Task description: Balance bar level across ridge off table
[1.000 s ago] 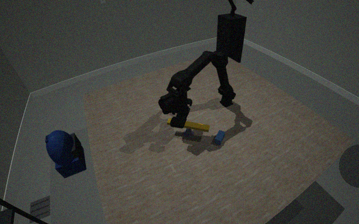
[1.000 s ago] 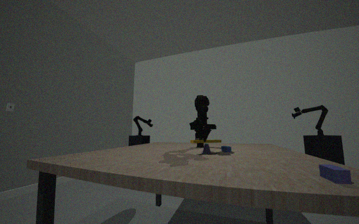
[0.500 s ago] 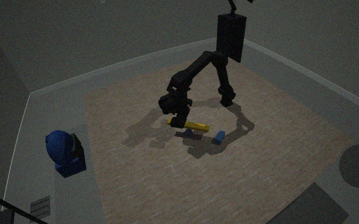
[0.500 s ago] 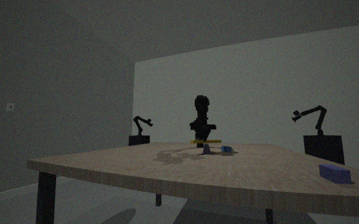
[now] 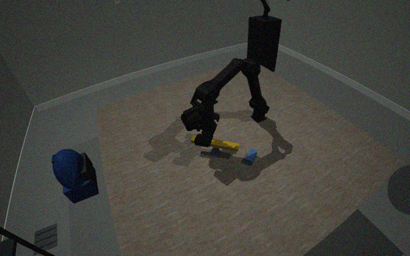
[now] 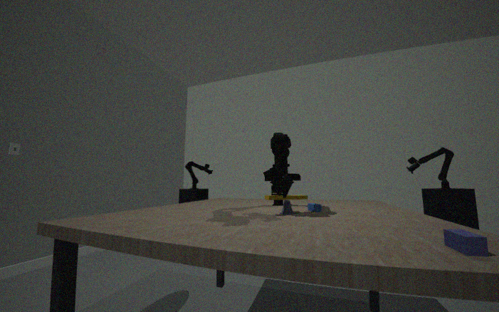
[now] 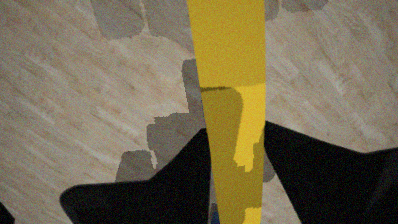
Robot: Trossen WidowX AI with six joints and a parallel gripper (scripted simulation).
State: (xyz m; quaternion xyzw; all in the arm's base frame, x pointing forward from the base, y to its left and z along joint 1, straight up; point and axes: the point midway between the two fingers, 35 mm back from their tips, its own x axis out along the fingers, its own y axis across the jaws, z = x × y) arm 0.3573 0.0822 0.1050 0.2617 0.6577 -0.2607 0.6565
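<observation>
The yellow bar is 2 cm to the left of my gripper tip and 2 cm behind it. Also, from my gripper tip: purple block 42 cm to the left, 38 cm ahead, 5 cm below.
</observation>
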